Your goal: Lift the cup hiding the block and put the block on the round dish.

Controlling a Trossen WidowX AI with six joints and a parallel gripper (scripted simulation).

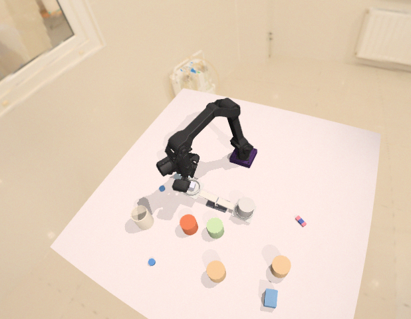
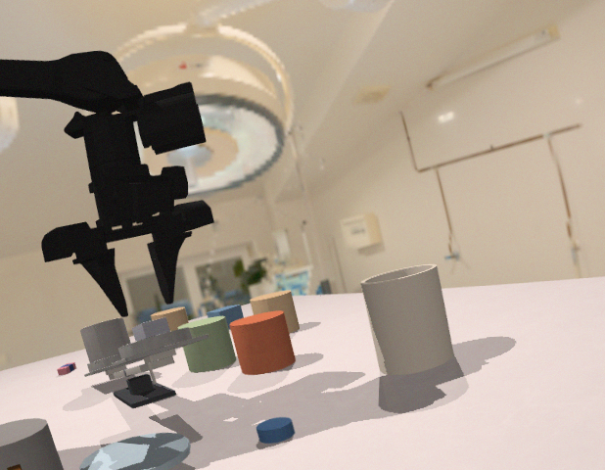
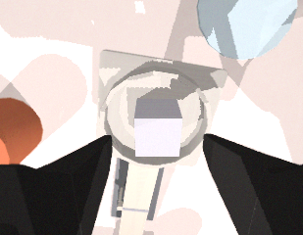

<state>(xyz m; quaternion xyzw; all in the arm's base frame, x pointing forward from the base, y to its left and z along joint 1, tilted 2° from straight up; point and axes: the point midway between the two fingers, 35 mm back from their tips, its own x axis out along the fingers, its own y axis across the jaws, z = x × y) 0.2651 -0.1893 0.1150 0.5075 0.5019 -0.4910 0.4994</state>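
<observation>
Now: the grey block 30 mm below my gripper tip. Round my gripper tip: green cylinder 170 mm ahead, 160 mm to the left, 80 mm below; then pale blue round dish 100 mm behind, 90 mm to the right, 110 mm below; then red cylinder 160 mm ahead, 50 mm to the left, 80 mm below.
</observation>
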